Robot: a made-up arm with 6 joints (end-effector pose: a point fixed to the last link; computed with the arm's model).
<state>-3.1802 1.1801 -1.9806 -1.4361 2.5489 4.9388</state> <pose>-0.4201 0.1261 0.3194 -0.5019 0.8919 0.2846</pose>
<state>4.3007 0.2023 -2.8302 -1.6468 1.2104 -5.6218</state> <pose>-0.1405 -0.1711 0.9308 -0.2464 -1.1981 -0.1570</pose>
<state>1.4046 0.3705 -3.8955 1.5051 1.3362 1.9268</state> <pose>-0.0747 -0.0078 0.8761 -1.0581 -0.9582 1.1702</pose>
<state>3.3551 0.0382 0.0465 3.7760 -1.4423 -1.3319</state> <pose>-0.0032 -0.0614 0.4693 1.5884 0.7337 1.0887</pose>
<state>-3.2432 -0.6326 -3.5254 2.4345 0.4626 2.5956</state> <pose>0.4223 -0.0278 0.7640 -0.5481 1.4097 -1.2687</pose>
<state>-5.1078 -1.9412 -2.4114 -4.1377 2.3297 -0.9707</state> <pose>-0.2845 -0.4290 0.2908 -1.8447 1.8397 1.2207</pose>
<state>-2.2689 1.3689 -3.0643 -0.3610 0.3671 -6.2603</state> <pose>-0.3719 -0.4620 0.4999 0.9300 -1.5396 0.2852</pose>
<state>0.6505 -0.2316 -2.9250 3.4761 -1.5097 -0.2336</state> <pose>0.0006 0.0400 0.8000 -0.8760 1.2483 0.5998</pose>
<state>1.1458 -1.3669 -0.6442 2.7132 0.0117 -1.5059</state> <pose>0.0456 0.0295 0.5972 -1.1461 0.0308 -0.7000</pose>
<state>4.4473 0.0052 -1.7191 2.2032 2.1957 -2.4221</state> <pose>0.0219 -0.2777 0.7864 0.8403 1.1592 1.9683</pose>
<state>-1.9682 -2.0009 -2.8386 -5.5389 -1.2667 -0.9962</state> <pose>0.0974 0.4227 0.1525 -2.3871 1.5288 1.0993</pose>
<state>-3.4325 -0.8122 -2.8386 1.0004 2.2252 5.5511</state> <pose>0.2190 -0.1679 0.7929 1.4300 -1.2912 -0.4651</pose>
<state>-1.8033 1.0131 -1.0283 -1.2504 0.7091 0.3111</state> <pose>-0.0751 -0.2955 0.1270 -2.6167 1.2149 1.0549</pose>
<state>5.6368 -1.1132 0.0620 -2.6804 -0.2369 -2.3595</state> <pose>0.0478 0.0149 0.3575 -1.5851 2.0641 -1.0705</pose>
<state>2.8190 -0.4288 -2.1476 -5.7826 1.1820 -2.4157</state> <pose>-0.1133 0.0087 0.9086 1.7581 -0.7922 -1.4522</pose>
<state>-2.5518 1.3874 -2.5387 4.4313 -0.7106 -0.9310</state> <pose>-0.3575 -0.3713 0.2870 2.0128 0.6874 -0.6293</pose>
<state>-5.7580 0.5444 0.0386 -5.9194 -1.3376 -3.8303</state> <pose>0.1976 0.0710 0.3403 -1.1307 2.0996 -0.4595</pose>
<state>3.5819 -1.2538 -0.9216 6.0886 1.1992 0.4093</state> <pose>-0.0387 -0.0055 0.6803 0.0057 -2.1591 0.2565</pose>
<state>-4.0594 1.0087 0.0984 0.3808 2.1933 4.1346</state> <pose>-0.0450 -0.0123 0.4173 -0.5363 -0.0906 2.9703</pose>
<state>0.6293 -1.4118 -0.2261 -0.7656 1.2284 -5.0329</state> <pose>0.0827 0.0068 0.4900 2.6556 -0.6898 1.2366</pose>
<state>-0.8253 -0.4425 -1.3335 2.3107 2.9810 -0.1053</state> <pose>0.0829 0.0034 0.7674 -1.2275 -1.1317 -0.1790</pose>
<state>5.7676 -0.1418 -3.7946 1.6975 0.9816 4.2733</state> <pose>-0.2151 0.1633 0.8355 -0.8538 1.1427 1.5849</pose>
